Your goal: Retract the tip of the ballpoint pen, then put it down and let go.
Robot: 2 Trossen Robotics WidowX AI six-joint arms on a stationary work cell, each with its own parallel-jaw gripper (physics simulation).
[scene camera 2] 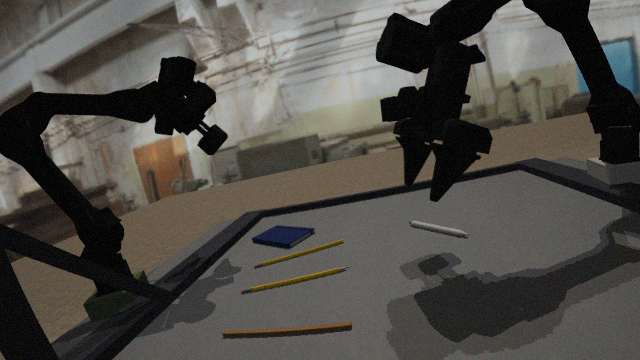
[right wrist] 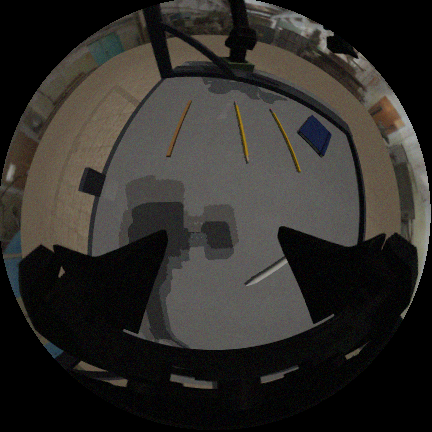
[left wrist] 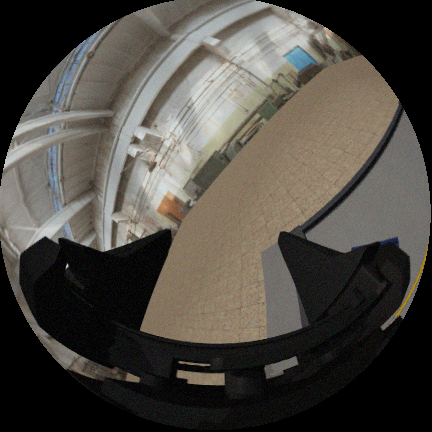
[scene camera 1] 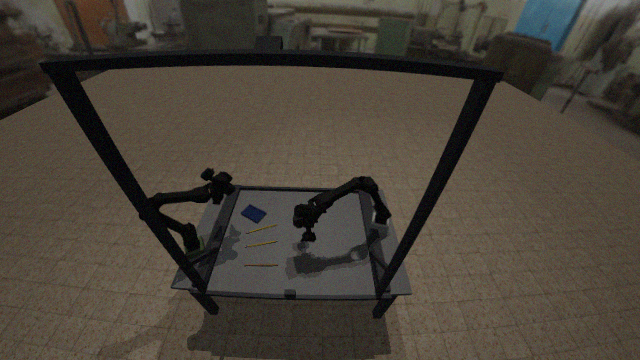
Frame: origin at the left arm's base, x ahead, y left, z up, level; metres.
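Seen in the pictures: left gripper, fingertip midpoint: [scene camera 2: 201, 125] [left wrist: 226, 236]; right gripper, fingertip midpoint: [scene camera 2: 419, 192] [right wrist: 223, 234] [scene camera 1: 299, 234]; left arm's base at its link origin: [right wrist: 236, 59] [scene camera 1: 193, 245]; right arm's base at its link origin: [scene camera 2: 620, 159] [scene camera 1: 380, 219].
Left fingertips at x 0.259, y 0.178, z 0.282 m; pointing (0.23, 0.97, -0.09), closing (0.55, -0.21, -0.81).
Pixels of each thing's middle, then the offset from my left fingertips to it.
- white ballpoint pen at the middle of its body: [right wrist: 278, 264] [scene camera 2: 437, 228] dx +0.373, dy -0.349, dz -0.317 m
- dark blue notebook at the middle of its body: [scene camera 2: 282, 235] [right wrist: 316, 133] [scene camera 1: 253, 213] dx +0.122, dy -0.081, dz -0.316 m
- orange-brown stick at the middle of its body: [scene camera 2: 283, 331] [right wrist: 179, 123] [scene camera 1: 261, 265] dx +0.036, dy -0.440, dz -0.319 m
A white ballpoint pen [scene camera 2: 439, 229] [right wrist: 266, 271] lies flat on the grey table. In the right wrist view, its tapered end points to the lower left and its other end is hidden behind the right-hand finger. The pen does not show in scene camera 1. Whether its tip is out is too small to tell. My right gripper [scene camera 2: 421, 192] [right wrist: 223, 234] is open and empty, pointing down above the table near the pen, not touching it. My left gripper [left wrist: 226, 236] is open and empty, raised at the left side of the table, far from the pen.
A dark blue notebook [scene camera 1: 253, 213] [scene camera 2: 283, 236] [right wrist: 315, 135], two yellow pencils and an orange-brown stick [scene camera 1: 261, 265] [scene camera 2: 287, 330] [right wrist: 179, 128] lie left of the pen in scene camera 2. Dark frame posts [scene camera 1: 442, 185] rise at the table's sides.
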